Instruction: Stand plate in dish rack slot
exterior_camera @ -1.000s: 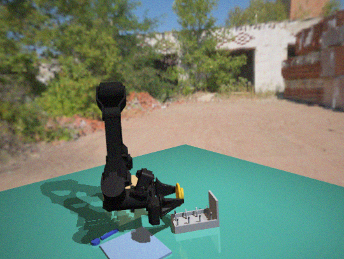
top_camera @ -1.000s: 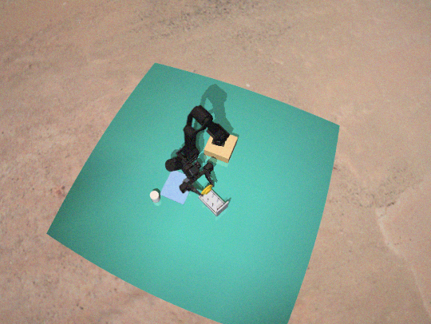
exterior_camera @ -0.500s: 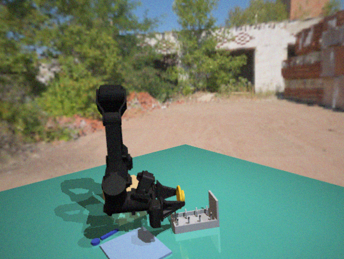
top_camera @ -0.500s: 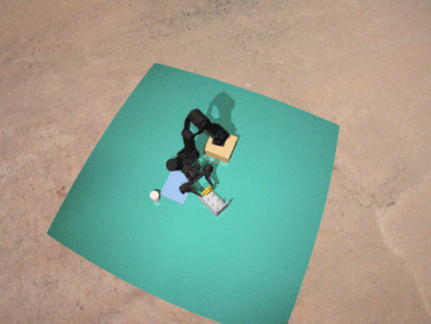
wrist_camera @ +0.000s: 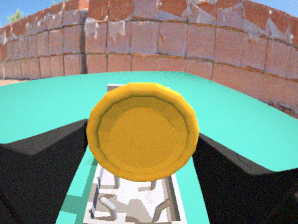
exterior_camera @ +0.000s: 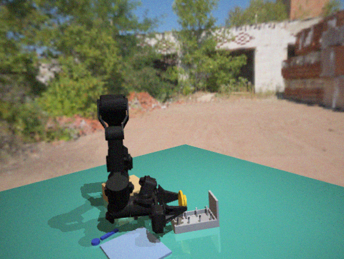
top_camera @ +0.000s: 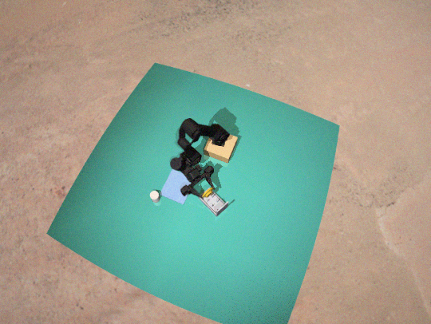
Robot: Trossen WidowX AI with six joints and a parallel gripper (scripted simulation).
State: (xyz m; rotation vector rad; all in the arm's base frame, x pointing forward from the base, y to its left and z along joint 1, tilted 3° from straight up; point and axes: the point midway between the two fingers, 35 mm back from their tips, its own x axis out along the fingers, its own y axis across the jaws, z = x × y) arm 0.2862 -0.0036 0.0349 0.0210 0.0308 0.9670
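Right now my gripper tip is 10 mm short of the grey dish rack, 20 mm to the right of it and 50 mm above it. Round my gripper tip: cup (70 mm ahead, 250 mm to the right, 50 mm below); blue spoon (130 mm behind, 200 mm to the right, 70 mm below); yellow plate (10 mm to the right).
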